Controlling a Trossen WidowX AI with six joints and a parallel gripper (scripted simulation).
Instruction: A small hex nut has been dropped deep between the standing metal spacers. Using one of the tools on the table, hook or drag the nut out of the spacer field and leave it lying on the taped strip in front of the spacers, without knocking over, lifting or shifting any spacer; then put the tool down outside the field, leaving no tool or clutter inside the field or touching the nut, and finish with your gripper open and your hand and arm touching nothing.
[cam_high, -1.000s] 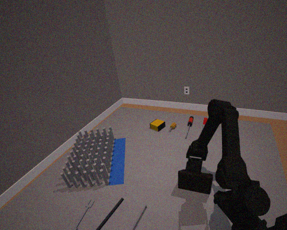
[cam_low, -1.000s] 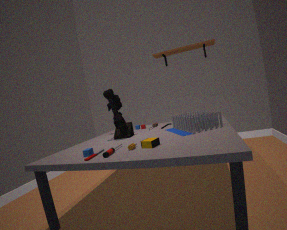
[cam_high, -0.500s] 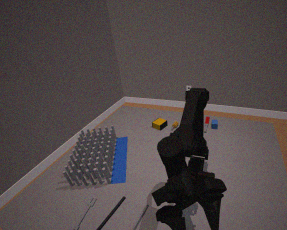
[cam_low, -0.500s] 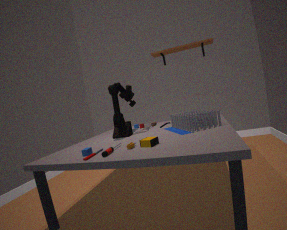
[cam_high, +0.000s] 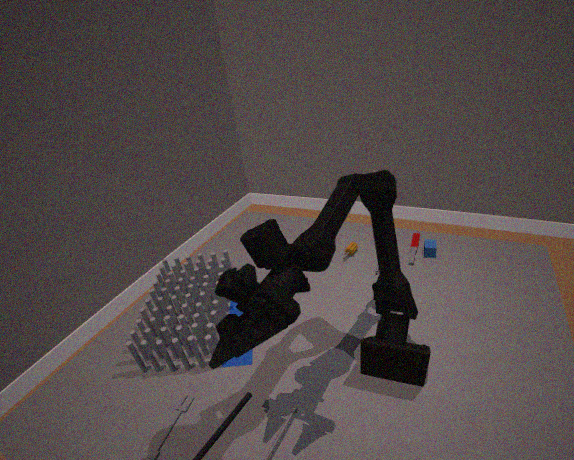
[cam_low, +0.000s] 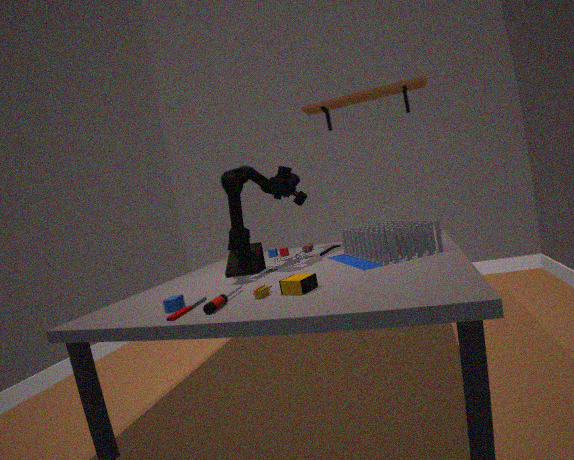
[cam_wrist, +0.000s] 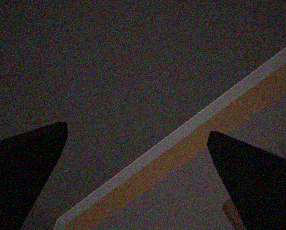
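My gripper tip is 1 cm past the wooden-handled tool, 2 cm to the left of it and 31 cm above it. Also, from my gripper tip: blue taped strip: 32 cm ahead, 34 cm to the right, 33 cm below; thin forked pick: 23 cm ahead, 5 cm to the left, 32 cm below; yellow box: 24 cm ahead, 73 cm to the right, 30 cm below.
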